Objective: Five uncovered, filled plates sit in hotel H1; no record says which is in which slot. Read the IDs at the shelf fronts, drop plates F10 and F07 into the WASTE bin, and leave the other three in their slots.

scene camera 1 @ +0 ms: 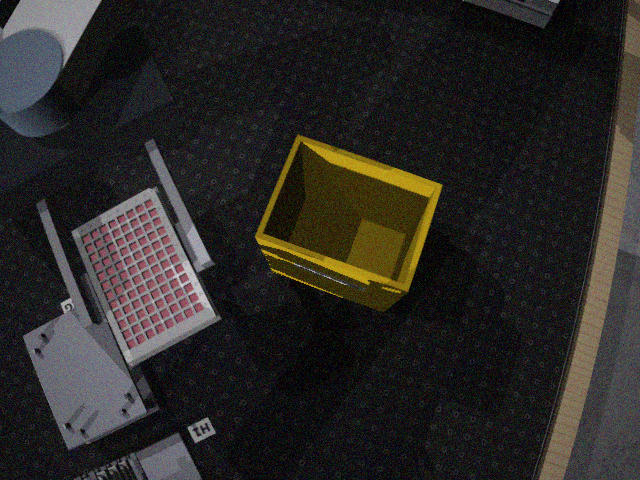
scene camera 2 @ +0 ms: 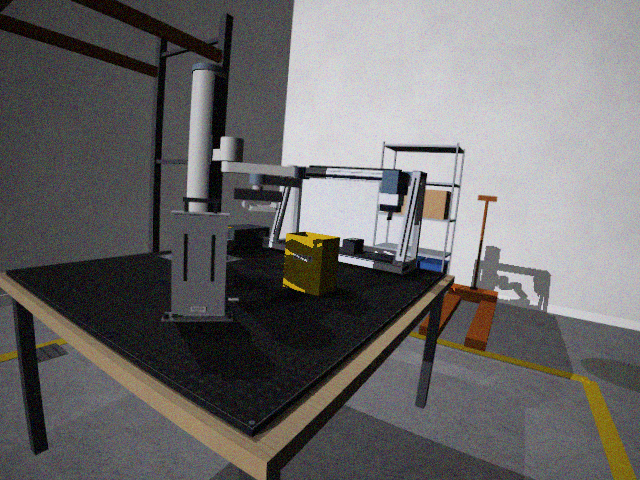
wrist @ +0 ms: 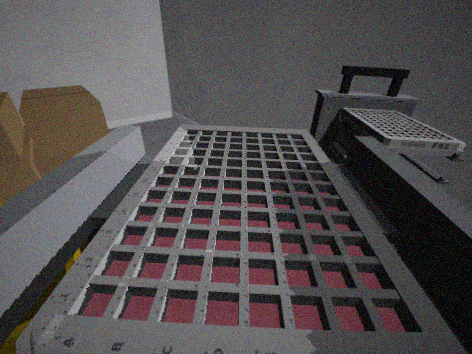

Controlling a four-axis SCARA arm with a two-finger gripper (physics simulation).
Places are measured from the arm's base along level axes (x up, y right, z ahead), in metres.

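Pixels of known places: gripper, fingertip midpoint: (scene camera 1: 149, 296) (scene camera 2: 261, 205) (wrist: 244, 150).
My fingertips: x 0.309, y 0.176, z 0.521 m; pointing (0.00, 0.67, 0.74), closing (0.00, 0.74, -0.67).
For each thing: its top centre in the pictures, then the offset to it from my fingertips.
- uncovered white plate, top centre: (wrist: 244, 178) (scene camera 1: 139, 272) (scene camera 2: 261, 205) dx -0.002, dy -0.015, dz -0.017 m
- yellow WASTE bin, top centre: (scene camera 1: 350, 209) (scene camera 2: 313, 235) dx -0.096, dy -0.150, dz +0.125 m
- grey pinned station, top centre: (scene camera 1: 77, 373) dx -0.226, dy +0.124, dz -0.137 m
- RG tag, top centre: (scene camera 1: 72, 305) dx -0.296, dy +0.052, dz -0.215 m
- H1 tag, top centre: (scene camera 1: 201, 430) dx -0.296, dy +0.142, dz +0.026 m
My gripper (scene camera 1: 148, 292) (scene camera 2: 261, 198) (wrist: 244, 150) is shut on an uncovered white plate (scene camera 1: 136, 268) (scene camera 2: 262, 205) (wrist: 240, 235) with red-filled wells. The fingers clasp its long sides, and it hangs level above the table, left of the bin in scene camera 1. Its ID is not readable. The yellow WASTE bin (scene camera 1: 426, 232) (scene camera 2: 310, 271) stands upright; no plate shows inside it. Part of hotel H1 (scene camera 1: 165, 459) (wrist: 367, 102) shows, with a black handle on top in the wrist view. Another white plate (wrist: 405, 127) sits at its front; its label starts with F0, the rest unclear.
A grey pinned station (scene camera 1: 82, 382) lies beside the held plate, near the RG tag (scene camera 1: 67, 305). The H1 tag (scene camera 1: 201, 429) lies by the hotel. A gantry frame (scene camera 2: 418, 206) stands behind the bin. Cardboard boxes (wrist: 62, 115) show at left in the wrist view.
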